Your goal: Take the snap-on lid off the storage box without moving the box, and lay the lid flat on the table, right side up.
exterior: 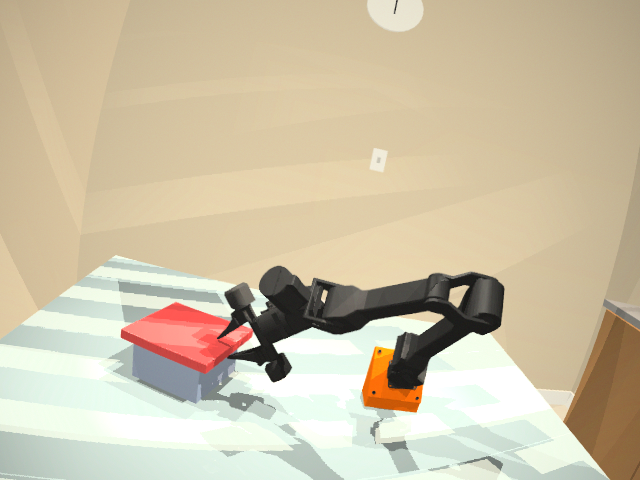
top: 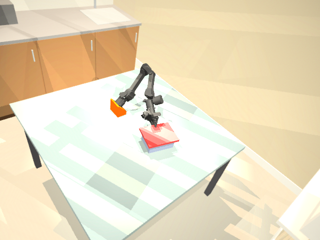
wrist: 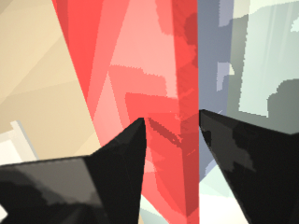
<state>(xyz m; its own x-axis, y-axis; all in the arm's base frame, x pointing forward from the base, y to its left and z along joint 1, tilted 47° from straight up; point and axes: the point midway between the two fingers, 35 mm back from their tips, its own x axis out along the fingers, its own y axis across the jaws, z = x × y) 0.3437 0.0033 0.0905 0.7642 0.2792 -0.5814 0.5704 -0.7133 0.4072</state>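
Now: gripper tip 7 cm short of the red lid, 2 cm to the left of it and 1 cm below it. The rest, counted from my gripper tip: storage box 7 cm ahead, 2 cm to the right, 4 cm below.
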